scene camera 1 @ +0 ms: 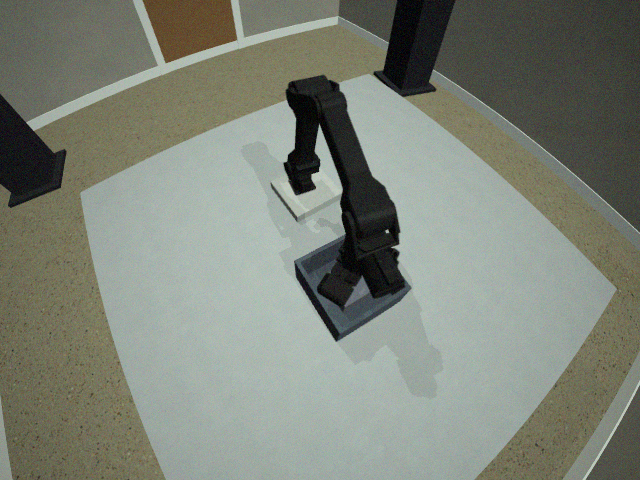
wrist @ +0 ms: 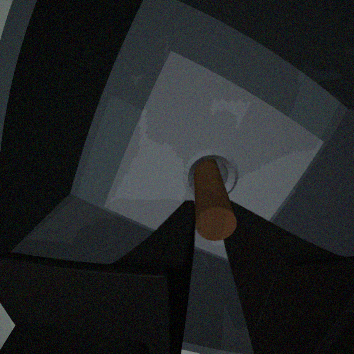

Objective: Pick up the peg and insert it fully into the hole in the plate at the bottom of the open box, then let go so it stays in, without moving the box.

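My gripper (scene camera 1: 348, 275) (wrist: 206, 209) is visible in scene camera 1 and in the wrist view. A brown peg (wrist: 214, 218) is visible too, but scene camera 1 does not show the peg, hidden by my gripper. Also visible: a grey box (wrist: 81, 81) and a light grey plate (wrist: 192, 114).
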